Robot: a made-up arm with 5 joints.
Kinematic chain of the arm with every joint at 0, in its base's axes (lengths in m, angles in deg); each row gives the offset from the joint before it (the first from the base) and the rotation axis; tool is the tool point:
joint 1: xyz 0 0 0.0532 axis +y
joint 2: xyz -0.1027 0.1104 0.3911 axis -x
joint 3: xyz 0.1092 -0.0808 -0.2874 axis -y
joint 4: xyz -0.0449 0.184 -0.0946 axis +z
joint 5: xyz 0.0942 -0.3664 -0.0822 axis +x
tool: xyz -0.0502 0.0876 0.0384
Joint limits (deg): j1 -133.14..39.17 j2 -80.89..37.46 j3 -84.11..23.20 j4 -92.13..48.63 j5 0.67..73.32
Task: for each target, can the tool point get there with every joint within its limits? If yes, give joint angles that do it. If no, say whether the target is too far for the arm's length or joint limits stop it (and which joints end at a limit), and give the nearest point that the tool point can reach.
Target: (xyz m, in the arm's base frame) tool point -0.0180 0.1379 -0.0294
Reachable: yes | joints -54.20 -29.52 -30.19 -4.70 9.04
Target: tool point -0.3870 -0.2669 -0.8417
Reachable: no: joint limits stop it (at a limit: joint 1, joint 2, joint 5) | nearest point -0.2100 -0.0921 -0.3908 | short by 0.515 m
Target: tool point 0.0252 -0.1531 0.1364
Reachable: yes | joints -80.95 12.24 -35.84 29.22 50.33
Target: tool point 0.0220 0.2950 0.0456
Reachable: yes | joints -70.33 -46.43 -19.79 8.09 8.23
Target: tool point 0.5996 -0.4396 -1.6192
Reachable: no: too far | nearest point 0.0930 -0.0803 -0.3925 | short by 1.375 m
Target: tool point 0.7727 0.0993 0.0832
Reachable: no: joint limits stop it (at a limit: joint 1, joint 2, joint 3, joint 4, joint 5) | nearest point 0.3827 -0.1362 0.0718 | short by 0.456 m
